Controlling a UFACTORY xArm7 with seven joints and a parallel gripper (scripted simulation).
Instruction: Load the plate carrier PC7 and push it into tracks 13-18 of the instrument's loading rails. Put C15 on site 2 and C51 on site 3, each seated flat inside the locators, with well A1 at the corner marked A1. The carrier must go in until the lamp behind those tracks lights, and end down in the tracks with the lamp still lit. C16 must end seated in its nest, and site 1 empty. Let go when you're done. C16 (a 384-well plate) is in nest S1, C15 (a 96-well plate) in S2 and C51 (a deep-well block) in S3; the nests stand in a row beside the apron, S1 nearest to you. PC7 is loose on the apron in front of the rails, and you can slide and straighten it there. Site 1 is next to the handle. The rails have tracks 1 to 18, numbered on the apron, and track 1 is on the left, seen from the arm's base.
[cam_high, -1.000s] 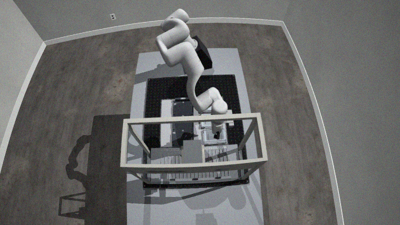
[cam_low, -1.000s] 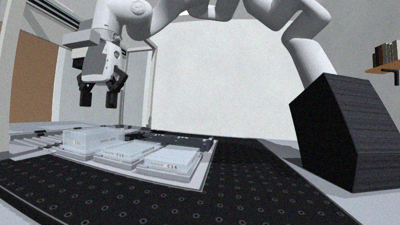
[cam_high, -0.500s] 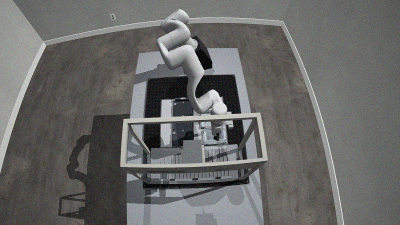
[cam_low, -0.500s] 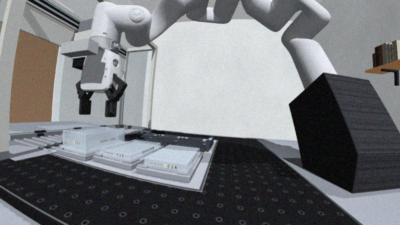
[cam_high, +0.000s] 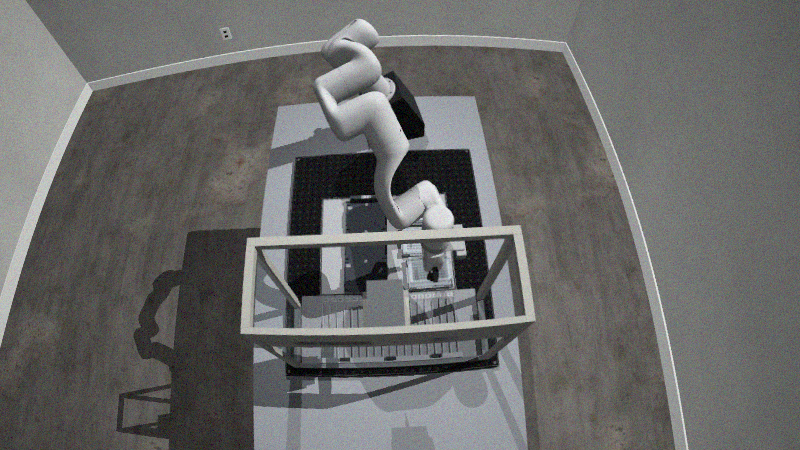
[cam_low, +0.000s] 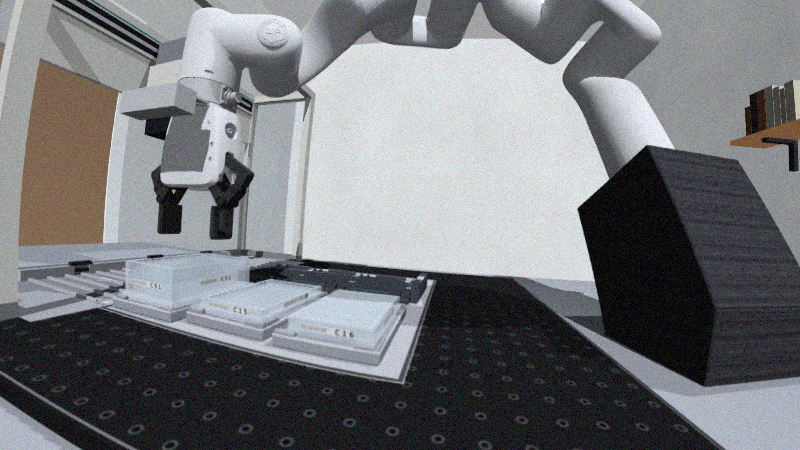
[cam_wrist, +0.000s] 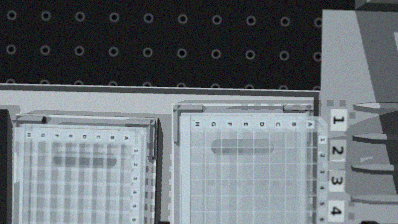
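The deep-well block C51 is 60 mm below my hand. Also, from my hand: nest S2: 110 mm behind, 10 mm to the right, 90 mm below; nest S3: 90 mm below; dark carrier PC7: 120 mm behind, 190 mm to the right, 80 mm below.
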